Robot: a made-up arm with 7 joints.
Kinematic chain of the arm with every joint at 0, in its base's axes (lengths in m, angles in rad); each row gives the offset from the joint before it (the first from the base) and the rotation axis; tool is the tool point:
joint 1: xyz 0 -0.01 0.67 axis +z
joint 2: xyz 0 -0.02 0.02 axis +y
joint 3: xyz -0.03 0 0.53 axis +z
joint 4: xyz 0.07 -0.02 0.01 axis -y
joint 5: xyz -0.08 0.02 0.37 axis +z
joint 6: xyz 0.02 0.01 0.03 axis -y
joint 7: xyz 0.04 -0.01 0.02 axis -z
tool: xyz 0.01 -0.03 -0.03
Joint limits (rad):
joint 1: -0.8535..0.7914
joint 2: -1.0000..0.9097
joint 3: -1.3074..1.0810
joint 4: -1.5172..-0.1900
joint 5: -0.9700..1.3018
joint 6: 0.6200..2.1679
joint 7: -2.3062..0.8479
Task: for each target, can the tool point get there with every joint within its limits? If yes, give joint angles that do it. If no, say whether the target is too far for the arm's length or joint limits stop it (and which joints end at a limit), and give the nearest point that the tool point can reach.
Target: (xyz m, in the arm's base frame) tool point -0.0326 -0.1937 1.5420
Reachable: yes | joints 0.6623 -0.6734 -0.3561 -1.1496 1.0836 0.8229 -0.8366
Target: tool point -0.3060 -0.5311 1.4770
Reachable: yes | joints 0.5450 -0.7703 -0.9650 -0.7398 -0.4230 1.9708 -1.6130
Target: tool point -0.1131 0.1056 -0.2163
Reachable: no: joint limits stop it (at a limit: joint 1, joint 2, joint 4, joint 6) | nearest point 0.4378 0.5738 0.6711 | short by 1.145 m
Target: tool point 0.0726 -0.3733 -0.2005
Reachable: no: joint limits stop it (at a limit: joint 1, joint 2, joint 4, joint 6) | nearest point 0.3970 -0.6285 0.6659 | short by 0.960 m
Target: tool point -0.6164 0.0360 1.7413
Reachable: no: too far | nearest point -0.5181 0.0287 1.5737 | short by 0.194 m
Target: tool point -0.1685 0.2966 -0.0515
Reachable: no: joint limits stop it (at a limit: joint 1, joint 2, joint 4, joint 6) | nearest point 0.3372 0.6357 0.7054 | short by 0.971 m
